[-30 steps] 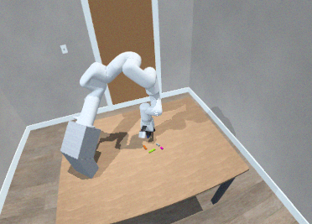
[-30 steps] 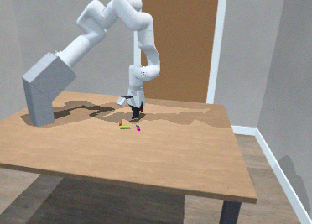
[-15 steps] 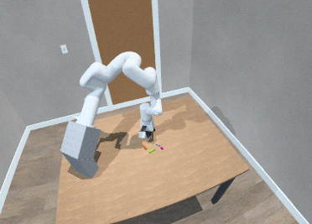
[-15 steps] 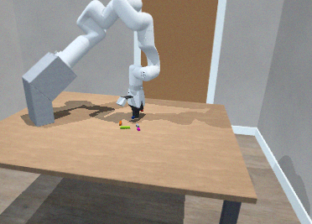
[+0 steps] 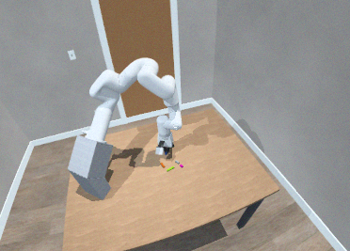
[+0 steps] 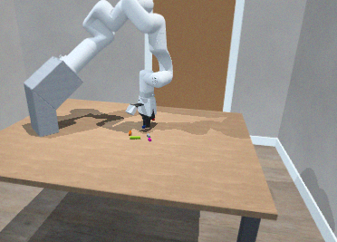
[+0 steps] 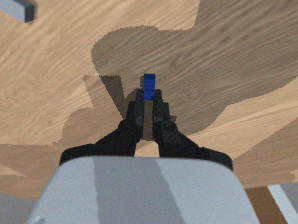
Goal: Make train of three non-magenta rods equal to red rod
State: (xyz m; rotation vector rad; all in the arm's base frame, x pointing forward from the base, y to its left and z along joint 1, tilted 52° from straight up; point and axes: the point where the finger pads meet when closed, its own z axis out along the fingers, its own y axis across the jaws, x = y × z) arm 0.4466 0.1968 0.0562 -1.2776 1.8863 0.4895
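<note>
The lime rod lies 30 mm ahead of my hand, 150 mm to the right of it and 20 mm below it. From my hand the other things lie so: orange rod: 20 mm behind, 120 mm to the right, 20 mm below; grey rod: 80 mm ahead, 100 mm to the right, 20 mm below; red rod: 40 mm behind, 120 mm to the left, 20 mm below.
</note>
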